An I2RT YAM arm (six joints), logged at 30 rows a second.
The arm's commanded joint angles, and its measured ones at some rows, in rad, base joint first. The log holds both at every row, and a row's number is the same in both.
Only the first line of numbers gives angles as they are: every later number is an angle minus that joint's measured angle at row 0.
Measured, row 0:
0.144, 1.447, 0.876, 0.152, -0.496, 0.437
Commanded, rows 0 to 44:
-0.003, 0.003, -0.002, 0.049, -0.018, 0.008
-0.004, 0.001, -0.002, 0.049, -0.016, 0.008
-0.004, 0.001, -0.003, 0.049, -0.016, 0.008
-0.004, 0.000, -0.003, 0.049, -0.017, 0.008
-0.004, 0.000, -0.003, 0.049, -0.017, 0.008
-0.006, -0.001, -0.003, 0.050, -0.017, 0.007
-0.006, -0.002, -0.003, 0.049, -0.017, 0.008
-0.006, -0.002, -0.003, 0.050, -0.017, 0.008
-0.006, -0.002, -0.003, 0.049, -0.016, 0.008
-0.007, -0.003, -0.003, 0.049, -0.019, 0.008
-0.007, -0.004, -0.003, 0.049, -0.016, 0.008
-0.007, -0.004, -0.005, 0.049, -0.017, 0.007
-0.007, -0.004, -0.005, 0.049, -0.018, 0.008
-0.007, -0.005, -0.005, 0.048, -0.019, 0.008
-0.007, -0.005, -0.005, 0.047, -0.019, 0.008
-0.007, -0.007, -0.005, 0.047, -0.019, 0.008
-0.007, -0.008, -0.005, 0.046, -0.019, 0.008
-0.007, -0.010, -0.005, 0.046, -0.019, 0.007
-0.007, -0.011, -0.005, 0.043, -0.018, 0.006
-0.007, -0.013, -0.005, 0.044, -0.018, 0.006
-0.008, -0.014, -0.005, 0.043, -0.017, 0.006
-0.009, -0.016, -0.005, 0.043, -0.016, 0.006
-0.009, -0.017, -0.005, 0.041, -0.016, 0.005
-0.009, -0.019, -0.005, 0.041, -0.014, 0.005
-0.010, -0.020, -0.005, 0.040, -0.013, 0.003
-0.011, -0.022, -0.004, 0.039, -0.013, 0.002
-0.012, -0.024, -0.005, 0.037, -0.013, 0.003
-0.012, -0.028, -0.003, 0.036, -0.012, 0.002
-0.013, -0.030, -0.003, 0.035, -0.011, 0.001
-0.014, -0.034, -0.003, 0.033, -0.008, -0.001
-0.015, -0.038, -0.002, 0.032, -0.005, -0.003
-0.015, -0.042, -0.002, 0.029, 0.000, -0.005
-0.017, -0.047, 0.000, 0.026, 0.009, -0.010
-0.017, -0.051, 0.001, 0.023, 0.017, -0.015
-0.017, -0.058, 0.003, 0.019, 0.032, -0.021
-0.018, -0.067, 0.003, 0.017, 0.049, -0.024
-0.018, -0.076, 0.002, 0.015, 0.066, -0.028
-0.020, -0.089, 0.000, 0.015, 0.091, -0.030
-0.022, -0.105, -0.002, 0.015, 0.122, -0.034
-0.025, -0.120, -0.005, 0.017, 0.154, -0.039
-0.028, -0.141, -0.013, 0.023, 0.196, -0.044
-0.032, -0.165, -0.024, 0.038, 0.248, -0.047
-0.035, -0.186, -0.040, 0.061, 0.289, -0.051
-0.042, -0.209, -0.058, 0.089, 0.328, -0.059
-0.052, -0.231, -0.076, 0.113, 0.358, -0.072
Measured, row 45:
-0.039, -0.196, -0.047, 0.019, 0.203, -0.037
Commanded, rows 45 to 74:
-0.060, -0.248, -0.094, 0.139, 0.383, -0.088
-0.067, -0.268, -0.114, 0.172, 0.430, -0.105
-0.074, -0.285, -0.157, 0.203, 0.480, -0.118
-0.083, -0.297, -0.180, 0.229, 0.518, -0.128
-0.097, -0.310, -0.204, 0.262, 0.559, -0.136
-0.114, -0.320, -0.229, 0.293, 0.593, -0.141
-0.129, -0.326, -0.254, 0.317, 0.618, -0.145
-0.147, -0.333, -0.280, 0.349, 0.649, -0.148
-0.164, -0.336, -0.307, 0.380, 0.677, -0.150
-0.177, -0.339, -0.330, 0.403, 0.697, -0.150
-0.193, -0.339, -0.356, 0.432, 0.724, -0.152
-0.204, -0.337, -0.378, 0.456, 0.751, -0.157
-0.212, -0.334, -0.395, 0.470, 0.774, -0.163
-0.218, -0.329, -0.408, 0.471, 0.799, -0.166
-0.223, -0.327, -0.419, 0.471, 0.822, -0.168
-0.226, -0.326, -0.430, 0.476, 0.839, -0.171
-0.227, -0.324, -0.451, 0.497, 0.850, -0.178
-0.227, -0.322, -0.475, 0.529, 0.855, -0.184
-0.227, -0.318, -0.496, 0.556, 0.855, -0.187
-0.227, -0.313, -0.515, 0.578, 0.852, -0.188
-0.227, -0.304, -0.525, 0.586, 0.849, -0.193
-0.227, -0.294, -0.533, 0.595, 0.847, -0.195
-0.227, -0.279, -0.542, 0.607, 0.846, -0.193
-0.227, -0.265, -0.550, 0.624, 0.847, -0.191
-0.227, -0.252, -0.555, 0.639, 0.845, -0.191
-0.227, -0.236, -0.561, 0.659, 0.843, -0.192
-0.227, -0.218, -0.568, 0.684, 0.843, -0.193
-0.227, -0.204, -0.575, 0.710, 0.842, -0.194
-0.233, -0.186, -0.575, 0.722, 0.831, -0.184
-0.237, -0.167, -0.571, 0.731, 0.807, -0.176
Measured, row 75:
-0.230, -0.201, -0.571, 0.619, 0.823, -0.184
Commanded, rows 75 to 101:
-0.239, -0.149, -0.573, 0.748, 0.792, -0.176
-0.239, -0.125, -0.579, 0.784, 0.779, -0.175
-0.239, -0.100, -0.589, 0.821, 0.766, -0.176
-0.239, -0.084, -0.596, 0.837, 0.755, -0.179
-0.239, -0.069, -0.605, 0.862, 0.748, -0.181
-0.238, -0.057, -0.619, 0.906, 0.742, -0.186
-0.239, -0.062, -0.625, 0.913, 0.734, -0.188
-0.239, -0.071, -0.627, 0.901, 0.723, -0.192
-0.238, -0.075, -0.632, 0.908, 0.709, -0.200
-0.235, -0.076, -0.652, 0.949, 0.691, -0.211
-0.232, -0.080, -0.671, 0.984, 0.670, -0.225
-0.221, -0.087, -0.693, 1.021, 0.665, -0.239
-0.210, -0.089, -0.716, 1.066, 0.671, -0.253
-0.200, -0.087, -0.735, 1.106, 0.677, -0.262
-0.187, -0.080, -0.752, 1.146, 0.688, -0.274
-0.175, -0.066, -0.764, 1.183, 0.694, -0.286
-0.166, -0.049, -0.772, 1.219, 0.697, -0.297
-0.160, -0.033, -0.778, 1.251, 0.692, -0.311
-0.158, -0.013, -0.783, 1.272, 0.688, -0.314
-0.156, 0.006, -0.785, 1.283, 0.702, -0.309
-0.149, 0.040, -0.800, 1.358, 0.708, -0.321
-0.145, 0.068, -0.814, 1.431, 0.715, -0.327
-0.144, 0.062, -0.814, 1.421, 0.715, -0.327
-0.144, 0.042, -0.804, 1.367, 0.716, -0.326
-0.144, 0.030, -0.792, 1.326, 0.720, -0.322
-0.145, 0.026, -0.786, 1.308, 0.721, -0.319
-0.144, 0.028, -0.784, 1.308, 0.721, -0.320
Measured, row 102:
-0.145, 0.031, -0.796, 1.265, 0.705, -0.300
